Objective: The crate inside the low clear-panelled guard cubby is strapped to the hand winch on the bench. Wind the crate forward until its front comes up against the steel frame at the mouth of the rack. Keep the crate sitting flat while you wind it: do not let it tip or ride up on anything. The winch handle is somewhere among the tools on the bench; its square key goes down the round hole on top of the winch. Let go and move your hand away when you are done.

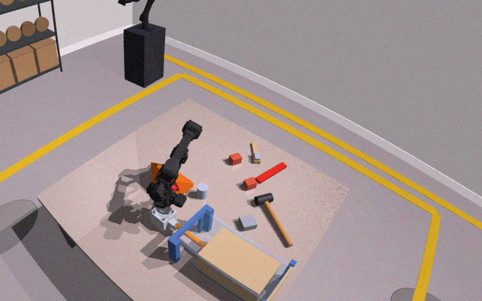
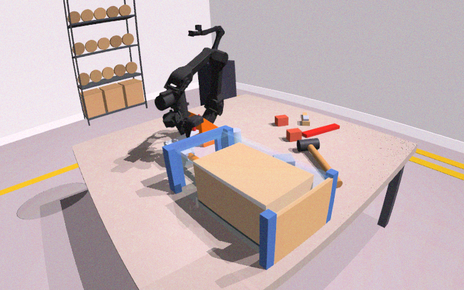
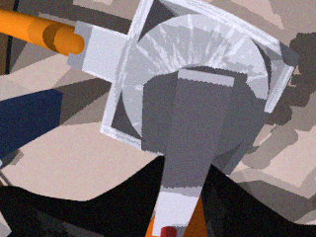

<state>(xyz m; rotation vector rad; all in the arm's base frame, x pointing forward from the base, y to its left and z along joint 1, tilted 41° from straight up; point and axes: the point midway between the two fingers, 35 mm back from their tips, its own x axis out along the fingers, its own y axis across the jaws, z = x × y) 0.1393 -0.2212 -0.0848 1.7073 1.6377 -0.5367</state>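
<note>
My gripper tip is now 2 cm to the right of the winch handle and 2 cm below it. From my gripper tip the other things lie so: red knob (5 cm to the left, 5 cm above, 1 cm behind); grey hand winch (6 cm below, 5 cm to the right, 1 cm behind); blue steel frame (17 cm ahead, 6 cm to the right, 2 cm above).
</note>
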